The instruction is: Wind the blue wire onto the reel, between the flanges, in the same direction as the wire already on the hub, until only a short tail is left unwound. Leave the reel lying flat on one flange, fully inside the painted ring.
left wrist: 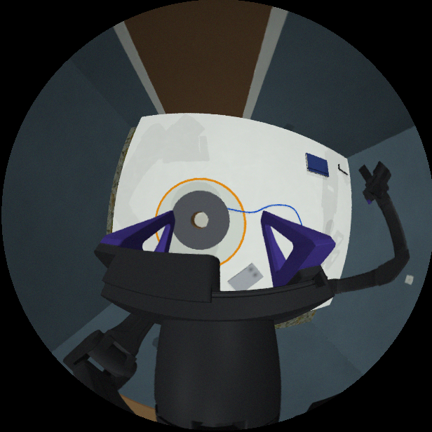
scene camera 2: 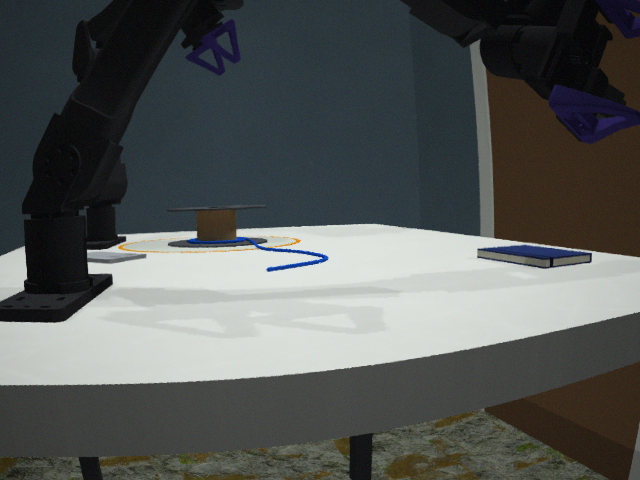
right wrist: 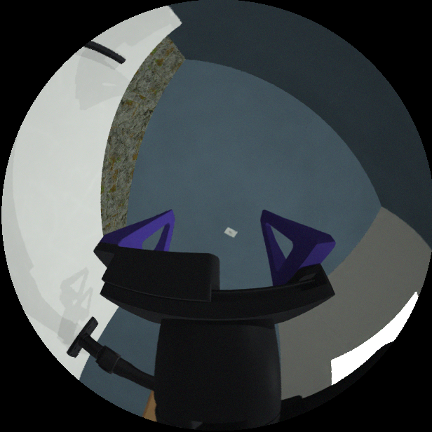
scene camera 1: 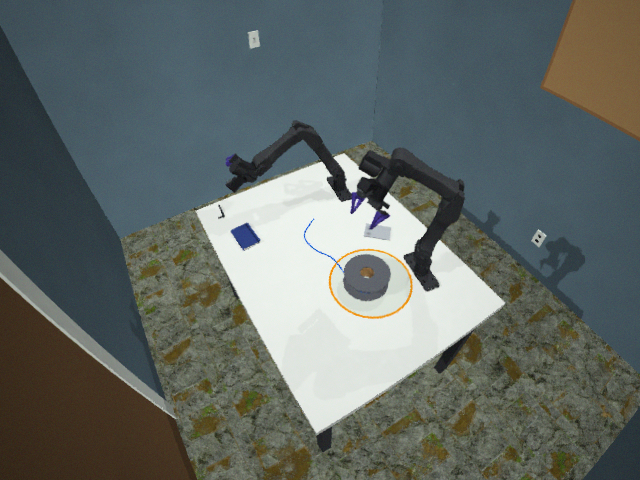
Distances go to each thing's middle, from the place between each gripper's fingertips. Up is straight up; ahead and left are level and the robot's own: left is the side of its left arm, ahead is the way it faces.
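With the reel [scene camera 2: 218, 223], I am looking at a place 23 cm behind my right hand, 16 cm below it and 79 cm to the left of it.
As for my left hand, the reel is 50 mm to the left of it, 20 mm behind it and 290 mm below it.
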